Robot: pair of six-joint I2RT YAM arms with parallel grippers.
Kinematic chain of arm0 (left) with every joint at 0, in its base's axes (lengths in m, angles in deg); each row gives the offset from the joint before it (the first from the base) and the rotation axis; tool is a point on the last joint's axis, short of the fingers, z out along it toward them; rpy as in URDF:
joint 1: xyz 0 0 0.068 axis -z
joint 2: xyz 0.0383 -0.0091 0.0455 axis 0.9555 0.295 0
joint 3: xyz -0.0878 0.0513 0.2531 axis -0.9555 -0.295 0
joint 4: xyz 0.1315 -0.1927 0.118 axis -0.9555 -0.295 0
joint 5: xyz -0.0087 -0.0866 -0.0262 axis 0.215 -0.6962 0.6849
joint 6: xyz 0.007 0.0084 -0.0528 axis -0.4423 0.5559 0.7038
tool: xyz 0 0 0 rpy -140.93 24.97 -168.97
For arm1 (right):
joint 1: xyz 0 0 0.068 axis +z
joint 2: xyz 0.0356 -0.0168 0.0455 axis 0.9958 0.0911 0
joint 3: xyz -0.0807 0.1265 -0.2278 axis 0.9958 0.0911 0
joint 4: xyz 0.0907 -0.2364 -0.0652 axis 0.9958 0.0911 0
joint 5: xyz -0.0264 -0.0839 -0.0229 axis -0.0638 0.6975 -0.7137
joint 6: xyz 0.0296 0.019 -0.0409 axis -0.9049 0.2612 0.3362
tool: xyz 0 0 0 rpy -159.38 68.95 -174.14
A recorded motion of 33 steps. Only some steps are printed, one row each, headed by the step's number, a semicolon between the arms.
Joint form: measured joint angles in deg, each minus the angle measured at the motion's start. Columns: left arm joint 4, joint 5, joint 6, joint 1, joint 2, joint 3; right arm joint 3, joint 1, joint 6, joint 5, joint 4, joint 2.
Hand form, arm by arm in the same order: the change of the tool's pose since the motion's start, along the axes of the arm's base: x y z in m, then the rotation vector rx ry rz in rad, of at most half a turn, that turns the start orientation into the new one. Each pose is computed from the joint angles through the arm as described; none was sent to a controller.
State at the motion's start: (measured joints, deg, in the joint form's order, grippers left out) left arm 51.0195 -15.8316 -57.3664 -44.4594 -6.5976 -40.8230; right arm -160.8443 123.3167 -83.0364 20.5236 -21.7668 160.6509
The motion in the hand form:
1: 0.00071 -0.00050 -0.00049 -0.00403 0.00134 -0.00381; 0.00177 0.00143 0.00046 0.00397 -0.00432 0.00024
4: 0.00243 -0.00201 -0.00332 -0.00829 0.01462 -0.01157; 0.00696 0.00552 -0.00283 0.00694 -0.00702 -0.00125
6: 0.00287 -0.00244 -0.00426 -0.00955 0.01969 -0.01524; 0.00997 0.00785 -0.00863 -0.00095 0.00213 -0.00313
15: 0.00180 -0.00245 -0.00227 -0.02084 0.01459 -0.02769; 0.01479 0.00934 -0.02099 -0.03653 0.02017 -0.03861
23: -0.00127 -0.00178 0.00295 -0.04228 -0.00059 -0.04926; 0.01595 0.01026 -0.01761 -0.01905 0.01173 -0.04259
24: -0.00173 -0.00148 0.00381 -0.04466 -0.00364 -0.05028; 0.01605 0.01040 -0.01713 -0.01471 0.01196 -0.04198
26: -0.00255 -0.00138 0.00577 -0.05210 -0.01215 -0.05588; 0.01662 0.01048 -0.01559 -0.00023 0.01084 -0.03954
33: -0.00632 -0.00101 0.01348 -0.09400 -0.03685 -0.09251; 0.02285 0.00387 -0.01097 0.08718 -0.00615 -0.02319
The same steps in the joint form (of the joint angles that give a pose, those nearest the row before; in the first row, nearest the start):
1: 0.26 -0.33 0.09 -0.02 0.22 0.00; -0.50 0.00 -0.02 -0.02 -0.28 0.44
4: 0.46 -0.98 0.37 0.00 0.96 0.00; -1.53 0.00 -0.11 0.04 -1.09 1.99
6: 0.46 -1.27 0.44 0.00 1.18 0.00; -1.88 0.00 -0.13 0.15 -1.22 3.15
15: 0.63 -2.10 0.46 0.00 0.79 0.00; -1.99 -0.11 0.00 2.29 -0.61 4.81
23: 0.85 -3.50 0.46 0.00 -0.35 0.00; -2.27 -0.11 -0.66 2.32 -1.77 4.83
24: 0.88 -3.58 0.46 -0.02 -0.55 0.00; -2.27 -0.11 -0.87 2.21 -2.05 4.83
26: 1.16 -3.91 0.46 0.00 -0.90 0.00; -2.25 -0.18 -1.49 1.79 -3.04 4.83
33: 2.16 -6.45 0.83 -0.02 -2.32 0.00; -0.90 -1.60 -4.59 -1.49 -10.32 4.83

